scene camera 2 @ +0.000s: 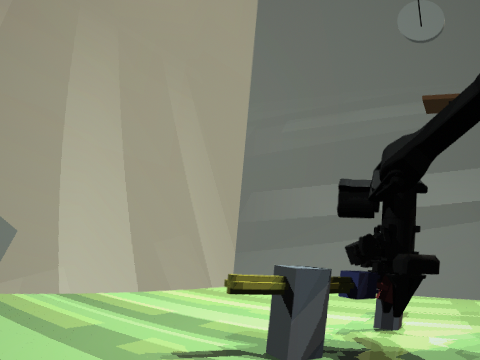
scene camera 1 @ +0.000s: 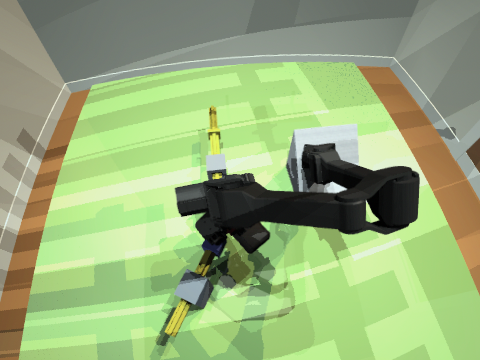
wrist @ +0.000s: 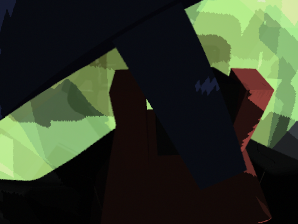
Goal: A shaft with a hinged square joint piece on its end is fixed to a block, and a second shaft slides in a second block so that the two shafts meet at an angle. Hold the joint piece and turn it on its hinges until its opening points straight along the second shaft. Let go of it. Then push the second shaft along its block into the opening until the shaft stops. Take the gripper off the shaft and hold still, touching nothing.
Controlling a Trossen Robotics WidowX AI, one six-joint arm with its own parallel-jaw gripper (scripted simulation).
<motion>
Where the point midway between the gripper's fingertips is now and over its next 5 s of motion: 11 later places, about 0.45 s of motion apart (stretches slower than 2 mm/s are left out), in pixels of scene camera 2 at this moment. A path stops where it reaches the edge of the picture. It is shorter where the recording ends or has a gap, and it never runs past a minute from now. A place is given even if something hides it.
My gripper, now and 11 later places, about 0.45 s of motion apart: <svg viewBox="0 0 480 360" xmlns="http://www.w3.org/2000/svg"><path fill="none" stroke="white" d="M391 315L390 312L388 310L386 308L385 307L383 293L382 277L382 239L387 213L398 228L402 234L403 237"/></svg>
</motion>
